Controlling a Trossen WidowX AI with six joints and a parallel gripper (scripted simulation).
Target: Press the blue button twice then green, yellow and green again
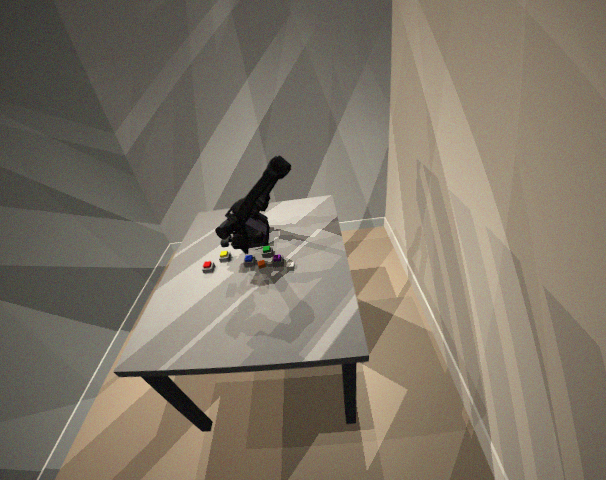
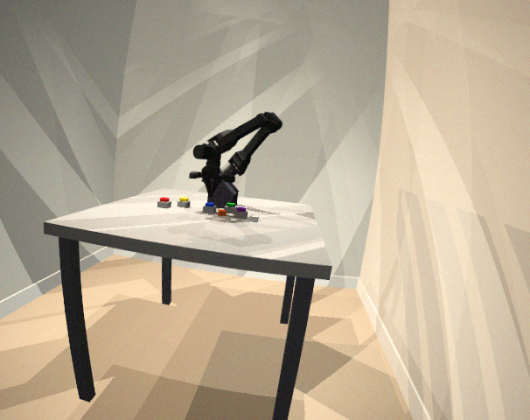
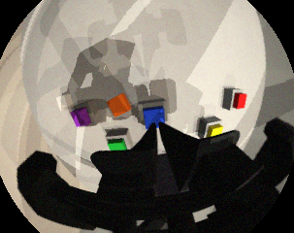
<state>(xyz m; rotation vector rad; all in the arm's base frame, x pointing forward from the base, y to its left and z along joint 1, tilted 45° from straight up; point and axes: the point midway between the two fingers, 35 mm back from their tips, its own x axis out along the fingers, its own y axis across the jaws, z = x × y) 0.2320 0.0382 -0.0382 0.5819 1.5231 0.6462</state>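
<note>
My gripper tip is now 30 mm above the blue button. Also, from my gripper tip: purple button (140 mm to the left, 30 mm below, 20 mm ahead); then orange block (60 mm to the left, 50 mm below, 20 mm ahead); then green button (80 mm to the left, 60 mm behind, 30 mm below).
</note>
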